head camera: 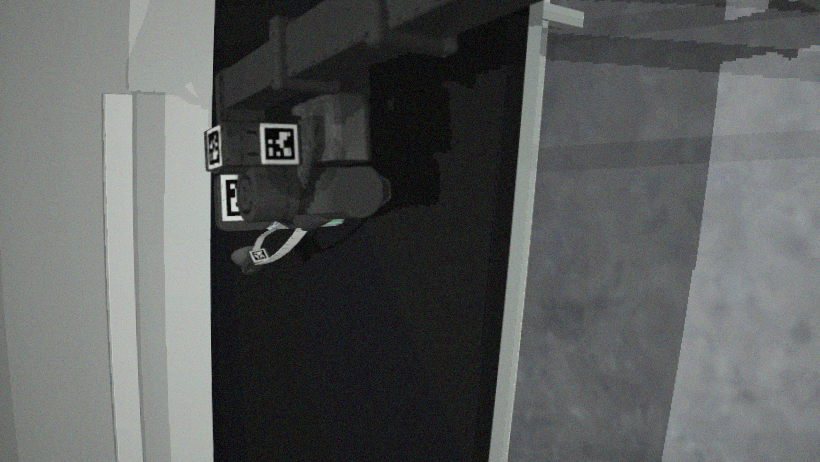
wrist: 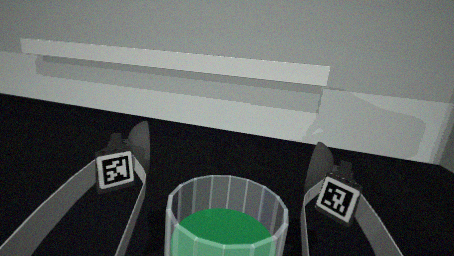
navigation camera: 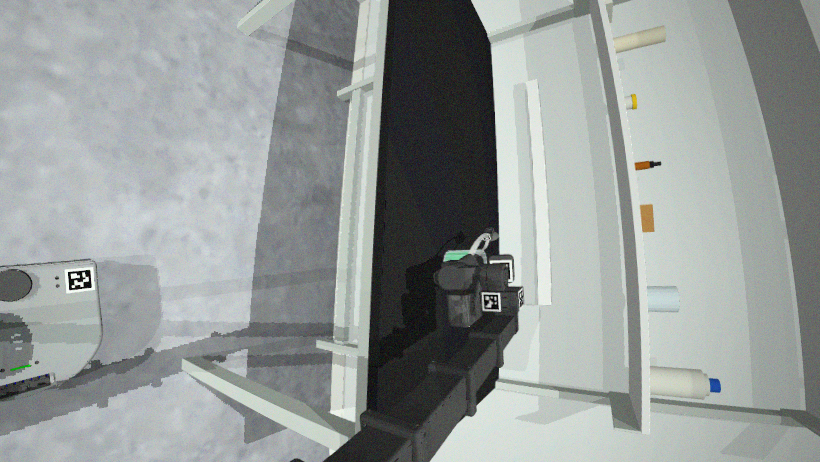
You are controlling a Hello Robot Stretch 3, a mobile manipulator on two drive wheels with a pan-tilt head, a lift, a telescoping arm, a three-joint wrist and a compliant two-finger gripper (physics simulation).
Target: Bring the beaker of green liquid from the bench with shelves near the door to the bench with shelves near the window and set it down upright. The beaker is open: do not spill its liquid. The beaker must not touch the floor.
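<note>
The open clear beaker (wrist: 220, 227) (navigation camera: 457, 255) (head camera: 335, 222) holds green liquid and looks upright over the bench's black top (wrist: 45, 125) (navigation camera: 441, 114) (head camera: 344, 355). In the wrist view its base is cut off by the lower edge; the wrist covers most of it in the head view. My gripper (wrist: 229, 150) is open, its fingertips wide apart and beyond the beaker's rim. The beaker stands between the two finger straps, a little left of centre, with a gap visible on each side. Whether its base rests on the bench is hidden.
My arm (navigation camera: 441, 390) (head camera: 332, 43) crosses the bench top. A white raised bar (wrist: 175, 60) (navigation camera: 542, 195) runs along the back. The shelf (navigation camera: 628, 229) bears a beige bottle (navigation camera: 679, 382), a pale blue cylinder (navigation camera: 663, 299) and an orange box (navigation camera: 647, 218). My base (navigation camera: 63, 327) stands on the floor.
</note>
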